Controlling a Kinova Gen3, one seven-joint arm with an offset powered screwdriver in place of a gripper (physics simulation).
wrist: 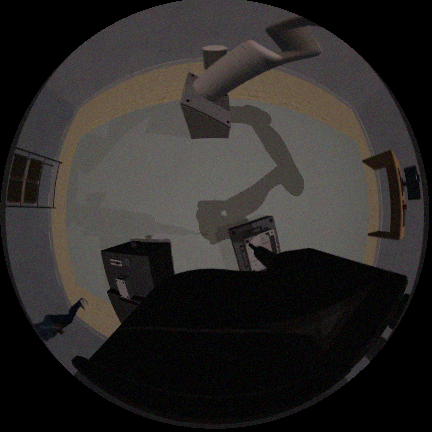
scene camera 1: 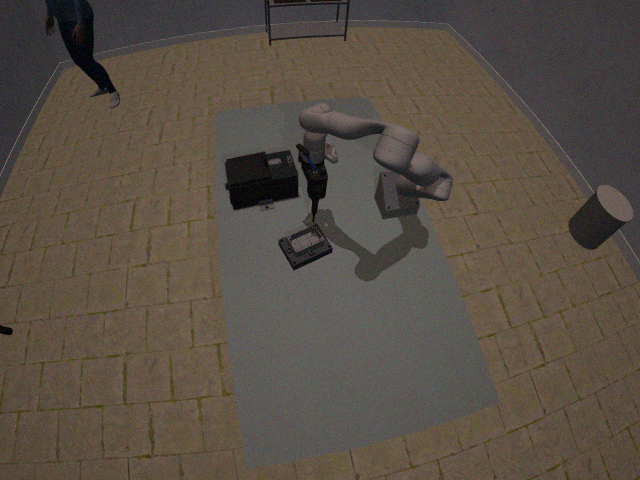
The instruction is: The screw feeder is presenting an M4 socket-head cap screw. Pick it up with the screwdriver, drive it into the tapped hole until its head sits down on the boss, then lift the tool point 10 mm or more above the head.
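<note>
My screwdriver point(scene camera 1: 313, 221) point(wrist: 249, 244) points down, with its tip over the upper corner of the dark fixture block point(scene camera 1: 294, 262) point(wrist: 242, 232) in the scene view. In the wrist view the tip overlaps the corner of the light plate point(scene camera 1: 306, 241) point(wrist: 269, 240) set in that block. The gap between tip and plate is too small to judge. Whether a screw is on the bit cannot be made out, and the tapped hole and boss cannot be told apart here. The black screw feeder point(scene camera 1: 263, 180) point(wrist: 135, 265) stands beside the block, with a small light tab point(scene camera 1: 266, 205) low on its side.
The arm's grey base block point(scene camera 1: 391, 198) point(wrist: 207, 122) stands on the pale mat point(scene camera 1: 356, 361) point(wrist: 150, 170). A grey cylinder point(scene camera 1: 594, 222) point(wrist: 215, 57) stands off the mat. A person point(scene camera 1: 82, 43) point(wrist: 52, 324) is near the wall. A wooden bench point(wrist: 397, 195) shows in the wrist view.
</note>
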